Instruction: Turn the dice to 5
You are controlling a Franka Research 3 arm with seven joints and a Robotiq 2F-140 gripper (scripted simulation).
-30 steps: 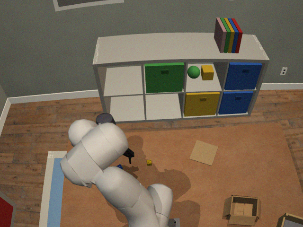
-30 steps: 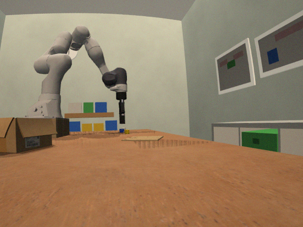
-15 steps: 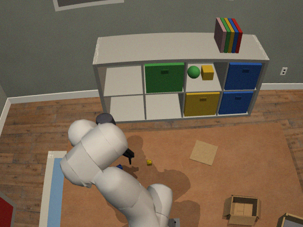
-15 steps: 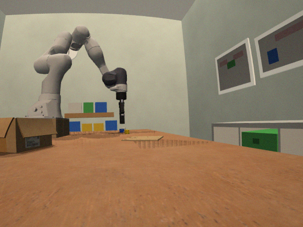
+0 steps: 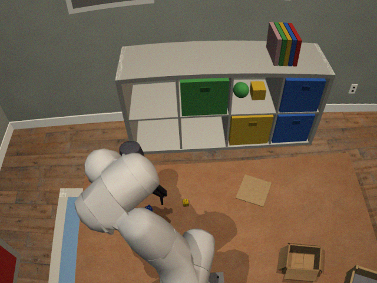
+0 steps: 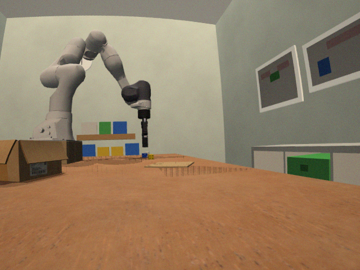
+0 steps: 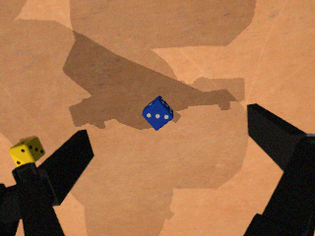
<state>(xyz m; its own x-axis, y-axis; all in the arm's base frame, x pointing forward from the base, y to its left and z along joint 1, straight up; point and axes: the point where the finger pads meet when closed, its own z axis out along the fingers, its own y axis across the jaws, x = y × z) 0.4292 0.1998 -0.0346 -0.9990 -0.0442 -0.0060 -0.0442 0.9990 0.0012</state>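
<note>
The blue die lies 60 mm below my hand and 10 mm to the right of it. The rest, counted from my hand: tan mat: 500 mm to the right, 80 mm ahead, 70 mm below; yellow die: 170 mm to the right, 60 mm below, 30 mm ahead; white die: 270 mm to the left, 60 mm below, 20 mm ahead.
</note>
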